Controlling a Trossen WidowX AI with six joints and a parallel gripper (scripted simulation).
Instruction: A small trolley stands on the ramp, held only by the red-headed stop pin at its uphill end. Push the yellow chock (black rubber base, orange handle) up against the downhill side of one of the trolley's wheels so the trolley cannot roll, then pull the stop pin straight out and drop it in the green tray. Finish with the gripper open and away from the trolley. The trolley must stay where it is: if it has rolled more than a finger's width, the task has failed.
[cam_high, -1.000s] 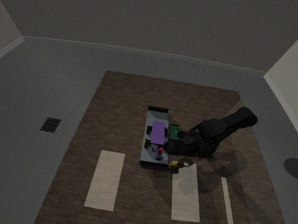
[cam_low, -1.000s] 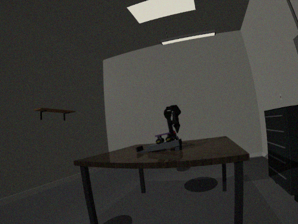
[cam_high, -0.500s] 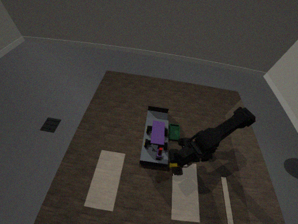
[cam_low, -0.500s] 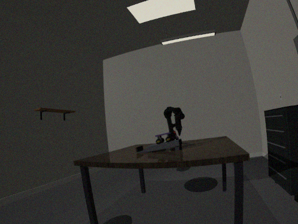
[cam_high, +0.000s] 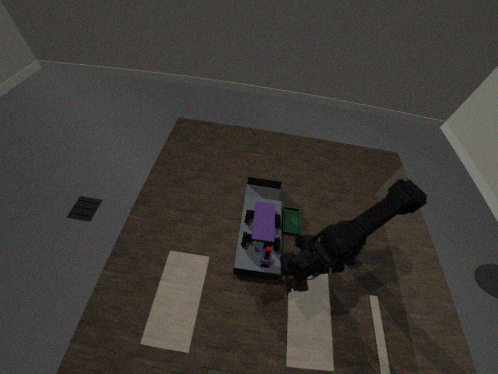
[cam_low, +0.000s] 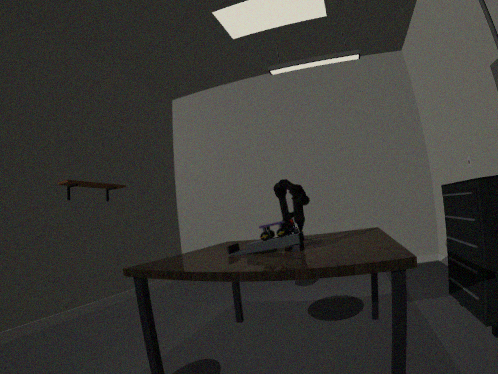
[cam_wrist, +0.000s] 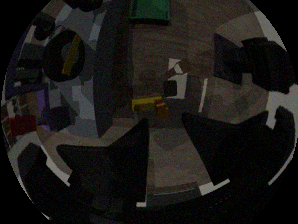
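Right now the yellow chock is 6 cm below my gripper tip and 2 cm ahead of it. Also, from my gripper tip: red-headed stop pin: 13 cm ahead, 5 cm above, 3 cm to the right; dark raised ramp end: 39 cm to the right, 11 cm ahead, 5 cm below; purple trolley: 14 cm ahead, 13 cm to the right, 3 cm above.
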